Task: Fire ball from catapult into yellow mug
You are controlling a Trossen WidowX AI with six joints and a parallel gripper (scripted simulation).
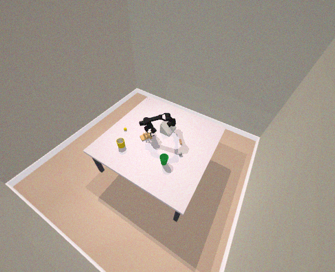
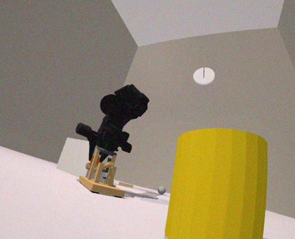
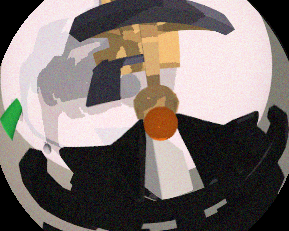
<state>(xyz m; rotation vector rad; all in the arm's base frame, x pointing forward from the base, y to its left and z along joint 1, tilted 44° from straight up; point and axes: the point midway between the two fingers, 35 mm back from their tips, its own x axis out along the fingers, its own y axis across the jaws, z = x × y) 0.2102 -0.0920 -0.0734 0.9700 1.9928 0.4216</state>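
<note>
The orange ball is 1 cm above my gripper tip. Also, from my gripper tip: wooden block 35 cm to the left, 8 cm behind, 6 cm below; then wooden catapult 6 cm ahead, 2 cm below, 1 cm to the right; then yellow ball 34 cm to the right, 14 cm ahead, 5 cm below.
</note>
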